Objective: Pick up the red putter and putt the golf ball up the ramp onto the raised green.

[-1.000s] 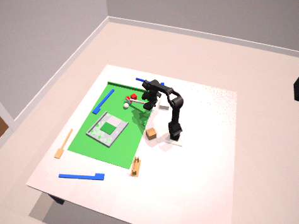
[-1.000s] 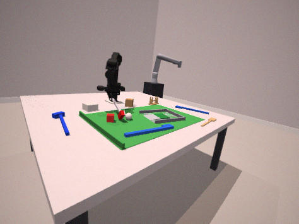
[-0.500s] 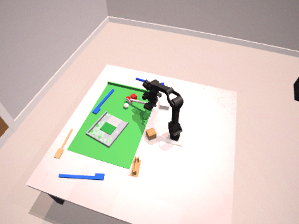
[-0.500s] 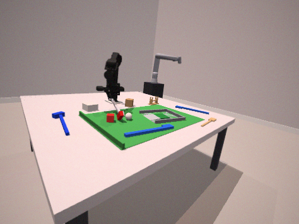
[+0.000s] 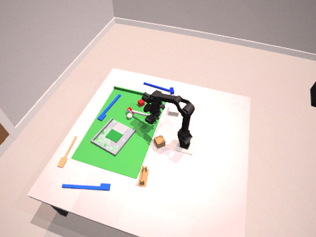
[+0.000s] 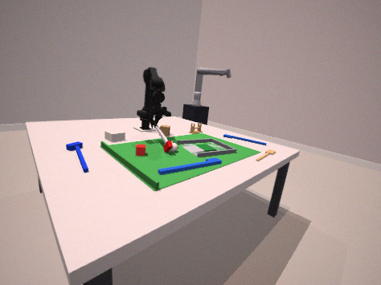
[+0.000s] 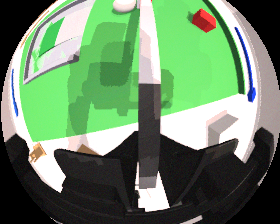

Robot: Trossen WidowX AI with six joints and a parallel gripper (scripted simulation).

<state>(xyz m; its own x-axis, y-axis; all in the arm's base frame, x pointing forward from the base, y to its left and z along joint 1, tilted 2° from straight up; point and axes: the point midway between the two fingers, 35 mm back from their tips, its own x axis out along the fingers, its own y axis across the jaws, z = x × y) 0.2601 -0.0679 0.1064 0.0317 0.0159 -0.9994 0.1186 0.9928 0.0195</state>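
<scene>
Right now my gripper tip is 12 cm short of the red putter and 1 cm to the left of it. The rest, counted from my gripper tip: white block (20 cm to the right, 8 cm behind, 5 cm below); then tan box (13 cm to the left, 9 cm behind, 4 cm below); then white golf ball (21 cm ahead, 5 cm below, 1 cm to the left).
</scene>
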